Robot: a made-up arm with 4 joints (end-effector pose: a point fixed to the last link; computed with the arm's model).
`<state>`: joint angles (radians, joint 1 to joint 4).
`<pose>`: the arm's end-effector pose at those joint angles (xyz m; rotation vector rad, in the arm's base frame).
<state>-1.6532 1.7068 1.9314 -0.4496</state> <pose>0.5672 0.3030 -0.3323 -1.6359 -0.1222 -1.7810</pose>
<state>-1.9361 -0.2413 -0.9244 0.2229</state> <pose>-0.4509 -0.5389 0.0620 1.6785 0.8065 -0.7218</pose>
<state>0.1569 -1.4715 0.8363 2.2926</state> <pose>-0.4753 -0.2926 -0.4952 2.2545 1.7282 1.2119</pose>
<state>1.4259 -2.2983 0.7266 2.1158</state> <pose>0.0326 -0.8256 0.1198 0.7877 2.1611 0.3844</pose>
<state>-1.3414 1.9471 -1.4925 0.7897</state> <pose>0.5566 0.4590 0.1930 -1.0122 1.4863 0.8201</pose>
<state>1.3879 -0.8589 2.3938 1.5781</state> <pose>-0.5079 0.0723 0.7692 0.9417 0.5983 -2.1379</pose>
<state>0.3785 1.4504 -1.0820 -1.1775</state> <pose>0.3778 0.1900 0.3840 -0.1439 0.2969 -1.4867</pose>
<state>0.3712 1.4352 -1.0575 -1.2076</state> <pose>0.3632 0.1856 0.3984 -0.0858 0.2865 -1.4774</pose>
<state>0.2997 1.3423 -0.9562 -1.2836</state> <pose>0.2977 0.1515 0.4701 0.1667 0.2879 -1.4129</pose>
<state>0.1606 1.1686 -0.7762 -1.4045</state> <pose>0.1690 0.0556 0.5625 0.6125 0.3050 -1.2763</pose>
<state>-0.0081 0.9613 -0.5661 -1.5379</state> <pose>0.0121 -0.0883 0.5946 1.1186 0.3315 -1.0829</pose>
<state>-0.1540 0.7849 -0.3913 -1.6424</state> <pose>-0.1131 -0.2102 0.5564 1.5219 0.3544 -0.8872</pose>
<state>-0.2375 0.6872 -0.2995 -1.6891</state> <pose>-0.1755 -0.2705 0.5136 1.7250 0.3656 -0.7647</pose>
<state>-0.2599 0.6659 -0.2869 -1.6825</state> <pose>-0.1867 -0.2841 0.5045 1.7533 0.3687 -0.7370</pose>
